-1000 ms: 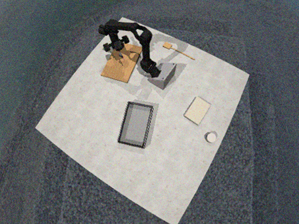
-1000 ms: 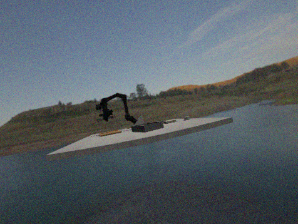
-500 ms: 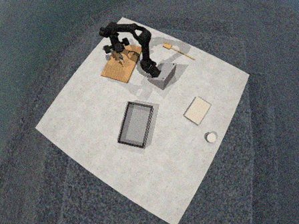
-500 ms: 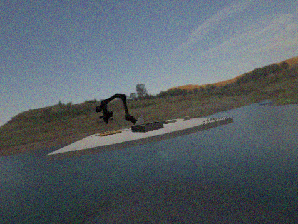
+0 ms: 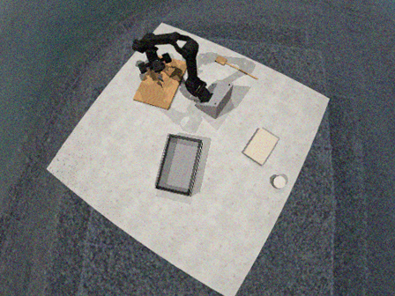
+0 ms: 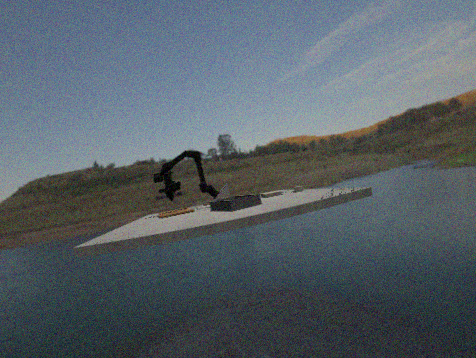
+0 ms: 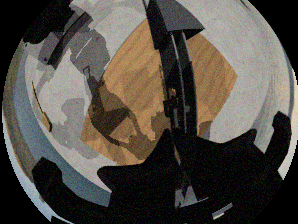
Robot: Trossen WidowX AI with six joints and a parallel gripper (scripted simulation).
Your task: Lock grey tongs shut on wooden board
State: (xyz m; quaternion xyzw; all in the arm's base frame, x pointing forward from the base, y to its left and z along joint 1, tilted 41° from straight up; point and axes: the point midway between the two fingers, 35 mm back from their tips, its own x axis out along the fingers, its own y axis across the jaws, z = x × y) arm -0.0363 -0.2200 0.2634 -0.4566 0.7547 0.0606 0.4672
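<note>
My gripper tip is 90 mm above the wooden board and 10 mm to the right of it. From my gripper tip the other things lie so: pale square block: 720 mm to the left, 160 mm ahead, 80 mm below; roasting tin: 440 mm ahead, 360 mm to the left, 70 mm below.
</note>
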